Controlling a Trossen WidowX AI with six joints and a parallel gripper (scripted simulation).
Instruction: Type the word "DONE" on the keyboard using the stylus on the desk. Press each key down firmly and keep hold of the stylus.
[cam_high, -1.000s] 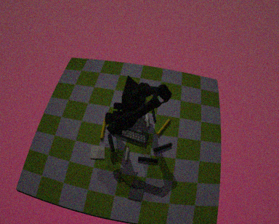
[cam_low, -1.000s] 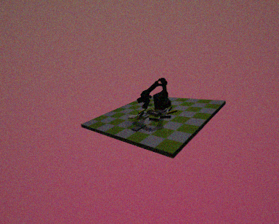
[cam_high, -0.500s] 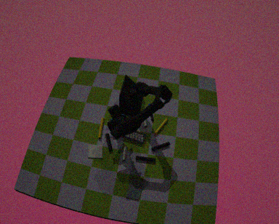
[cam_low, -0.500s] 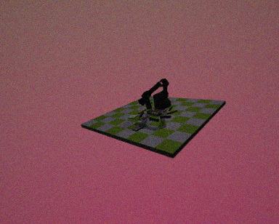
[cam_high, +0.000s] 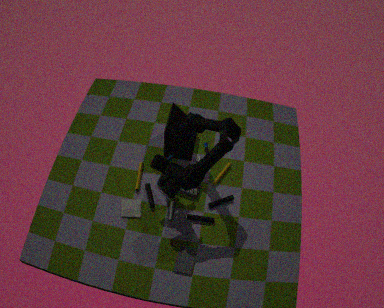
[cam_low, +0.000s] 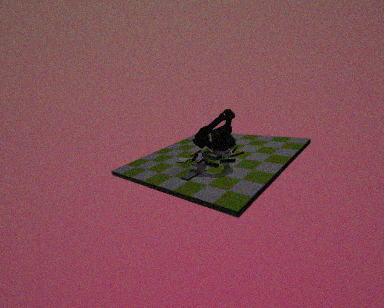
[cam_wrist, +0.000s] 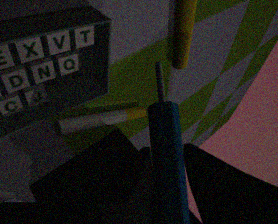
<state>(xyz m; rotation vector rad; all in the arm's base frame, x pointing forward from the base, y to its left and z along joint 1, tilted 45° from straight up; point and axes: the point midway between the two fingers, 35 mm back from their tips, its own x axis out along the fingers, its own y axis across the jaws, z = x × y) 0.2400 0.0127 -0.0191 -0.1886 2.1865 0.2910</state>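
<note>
Now: gripper tip 1 cm short of the dark blue stylus, 1 cm to the left of it and 1 cm above it. Also, from my gripper tip: pale note pad (20 cm ahead, 9 cm to the right, 10 cm below); grey slab (39 cm ahead, 21 cm to the left, 10 cm below); thin grey tip (2 cm ahead, 2 cm to the right, 4 cm below).
</note>
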